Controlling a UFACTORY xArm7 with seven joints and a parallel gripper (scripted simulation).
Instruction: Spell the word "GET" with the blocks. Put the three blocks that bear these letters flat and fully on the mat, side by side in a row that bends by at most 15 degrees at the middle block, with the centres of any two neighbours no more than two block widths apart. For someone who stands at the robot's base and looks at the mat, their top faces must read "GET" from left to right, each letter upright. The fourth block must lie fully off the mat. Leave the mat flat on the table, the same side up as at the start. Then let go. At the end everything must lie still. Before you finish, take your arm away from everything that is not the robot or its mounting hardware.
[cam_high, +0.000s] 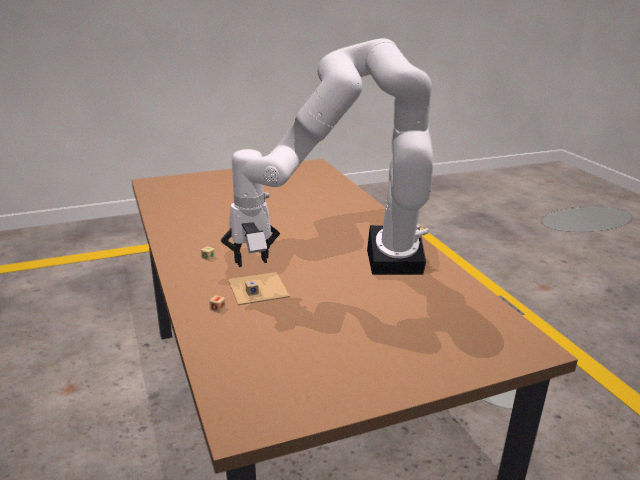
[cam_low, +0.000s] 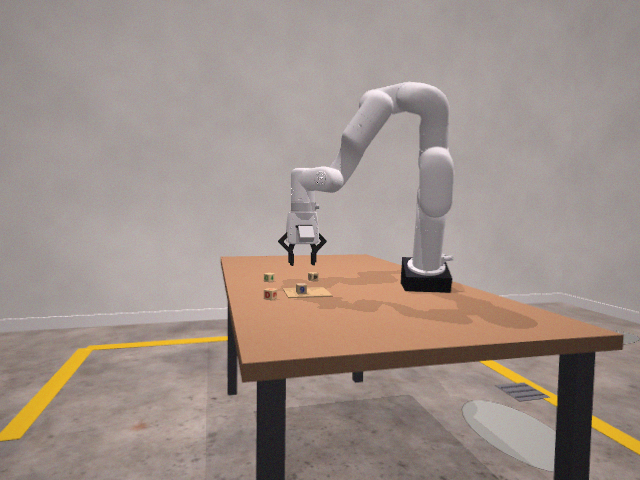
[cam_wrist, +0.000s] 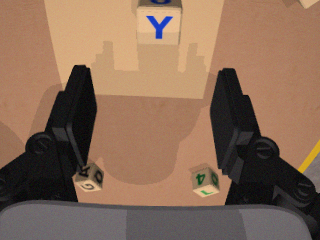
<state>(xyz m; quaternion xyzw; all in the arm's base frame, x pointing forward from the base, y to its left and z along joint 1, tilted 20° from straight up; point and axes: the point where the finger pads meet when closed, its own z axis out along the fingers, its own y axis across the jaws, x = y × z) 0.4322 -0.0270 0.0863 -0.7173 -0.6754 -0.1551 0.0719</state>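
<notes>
The tan mat lies 11 cm below my hand, 2 cm to the right of it and 2 cm behind it. The rest, counted from my hand: green-lettered block: 25 cm to the right, 10 cm below, 7 cm ahead; then black-lettered block: 24 cm to the right, 10 cm below, 10 cm behind; then red-lettered block: 11 cm ahead, 10 cm below, 4 cm to the left.
</notes>
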